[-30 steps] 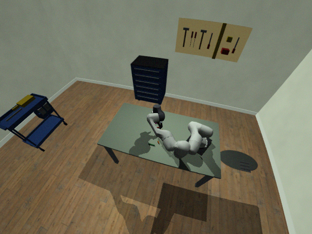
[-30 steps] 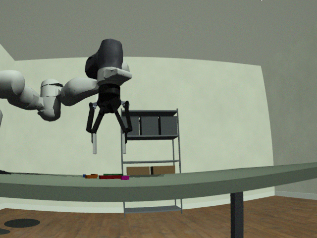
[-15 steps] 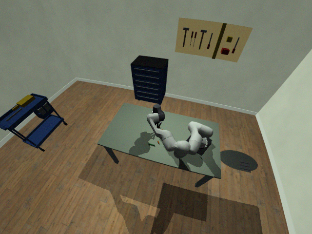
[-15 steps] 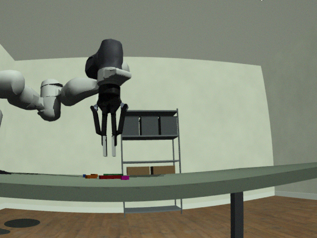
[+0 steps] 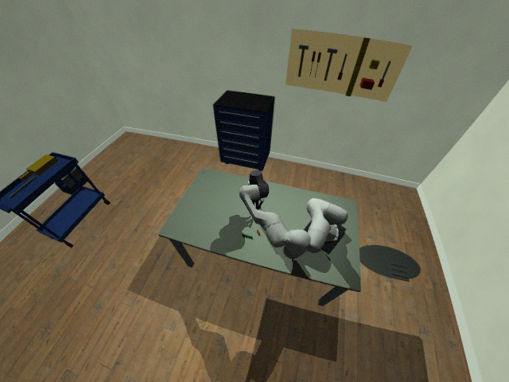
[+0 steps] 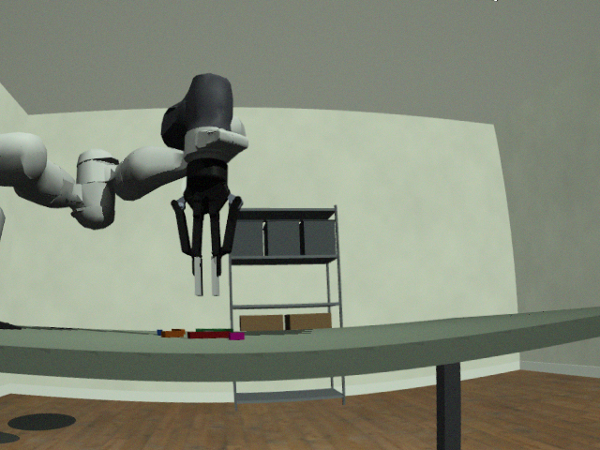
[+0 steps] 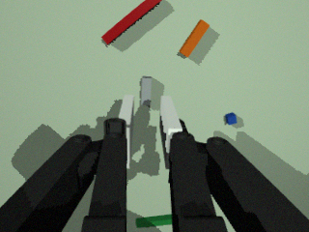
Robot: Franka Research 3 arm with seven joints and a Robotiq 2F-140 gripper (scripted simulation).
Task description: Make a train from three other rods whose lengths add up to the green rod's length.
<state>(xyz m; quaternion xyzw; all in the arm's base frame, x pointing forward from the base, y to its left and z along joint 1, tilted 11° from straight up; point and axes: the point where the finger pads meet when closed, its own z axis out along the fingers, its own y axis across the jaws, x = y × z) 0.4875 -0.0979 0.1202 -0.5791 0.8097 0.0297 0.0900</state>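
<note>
Now: the grey rod 100 mm below my hand. From my hand the other things lie so: magenta rod 20 mm ahead, 150 mm to the right, 100 mm below; then red rod 10 mm behind, 80 mm to the right, 100 mm below; then blue rod 90 mm behind, 60 mm to the left, 100 mm below.
</note>
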